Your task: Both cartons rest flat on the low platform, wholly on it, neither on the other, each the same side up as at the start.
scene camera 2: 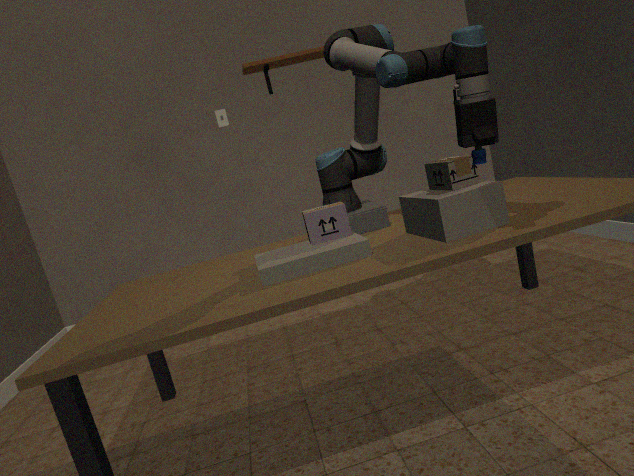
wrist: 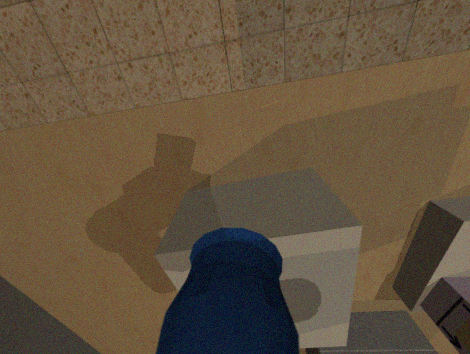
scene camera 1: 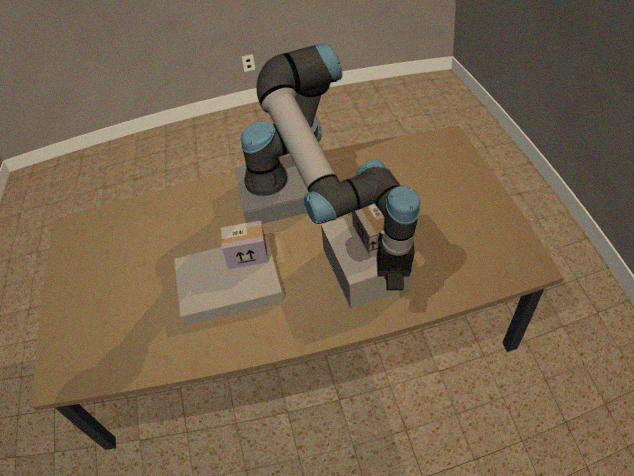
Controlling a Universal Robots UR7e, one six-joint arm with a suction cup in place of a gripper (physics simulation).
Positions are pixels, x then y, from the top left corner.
Scene:
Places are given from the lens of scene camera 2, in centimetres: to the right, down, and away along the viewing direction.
low grey platform (scene camera 2: 281,264): -10, 7, 123

